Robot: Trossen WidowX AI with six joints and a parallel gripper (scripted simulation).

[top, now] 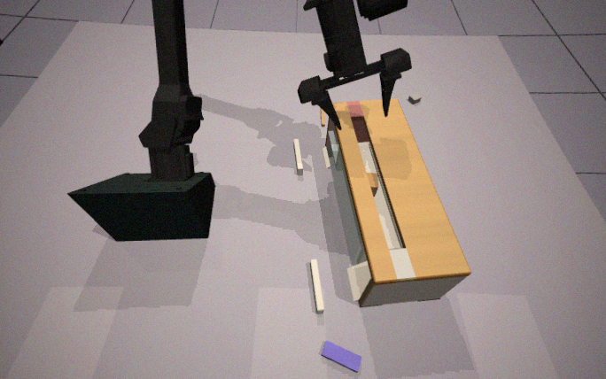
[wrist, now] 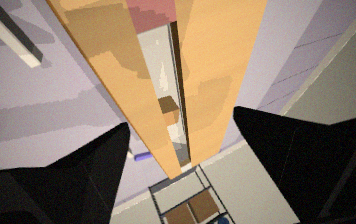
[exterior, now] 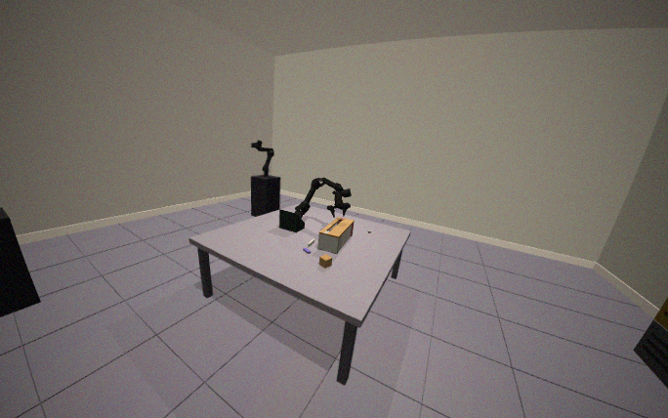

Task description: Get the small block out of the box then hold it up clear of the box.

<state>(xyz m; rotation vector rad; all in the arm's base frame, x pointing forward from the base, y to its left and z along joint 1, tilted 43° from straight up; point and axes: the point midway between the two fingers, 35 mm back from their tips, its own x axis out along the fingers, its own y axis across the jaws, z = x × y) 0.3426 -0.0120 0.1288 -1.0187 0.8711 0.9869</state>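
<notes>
Right now my gripper tip is 80 mm to the left of the tan block, 80 mm above it and 10 mm short of it. Also, from my gripper tip: clear-fronted box 100 mm below, 90 mm to the right; thin orange stick 240 mm to the left, 160 mm below, 40 mm behind.
</notes>
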